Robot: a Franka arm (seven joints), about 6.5 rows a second.
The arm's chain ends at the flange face. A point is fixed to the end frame.
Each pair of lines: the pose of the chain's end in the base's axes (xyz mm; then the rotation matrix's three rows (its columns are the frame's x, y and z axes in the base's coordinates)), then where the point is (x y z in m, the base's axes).
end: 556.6 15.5 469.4; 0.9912 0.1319 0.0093; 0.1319 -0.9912 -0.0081; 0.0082 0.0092 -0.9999
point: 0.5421 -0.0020 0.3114
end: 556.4 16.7 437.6; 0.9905 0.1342 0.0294; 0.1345 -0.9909 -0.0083; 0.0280 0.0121 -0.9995
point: 0.5451 -0.0009 0.2793
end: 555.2 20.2 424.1; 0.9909 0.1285 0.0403; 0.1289 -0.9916 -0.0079; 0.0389 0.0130 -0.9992
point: 0.5455 0.0027 0.2657
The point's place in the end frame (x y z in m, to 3 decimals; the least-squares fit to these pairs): -0.018 0.014 0.158
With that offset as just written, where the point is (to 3 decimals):
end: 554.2 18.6 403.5; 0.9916 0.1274 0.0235; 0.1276 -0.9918 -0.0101; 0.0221 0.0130 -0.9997
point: 0.542 0.001 0.245
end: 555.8 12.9 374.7; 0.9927 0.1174 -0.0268; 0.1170 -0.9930 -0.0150; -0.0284 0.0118 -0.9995
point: 0.535 -0.005 0.217
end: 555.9 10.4 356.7; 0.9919 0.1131 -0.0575; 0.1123 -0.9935 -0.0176; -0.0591 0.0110 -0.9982
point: 0.531 -0.008 0.200
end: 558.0 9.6 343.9; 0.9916 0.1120 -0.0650; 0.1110 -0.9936 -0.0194; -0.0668 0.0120 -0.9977
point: 0.531 -0.009 0.188
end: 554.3 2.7 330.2; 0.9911 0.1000 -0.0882; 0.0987 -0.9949 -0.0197; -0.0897 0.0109 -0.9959
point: 0.524 -0.016 0.175
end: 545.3 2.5 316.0; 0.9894 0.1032 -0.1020; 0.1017 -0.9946 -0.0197; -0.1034 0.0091 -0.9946
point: 0.513 -0.016 0.161
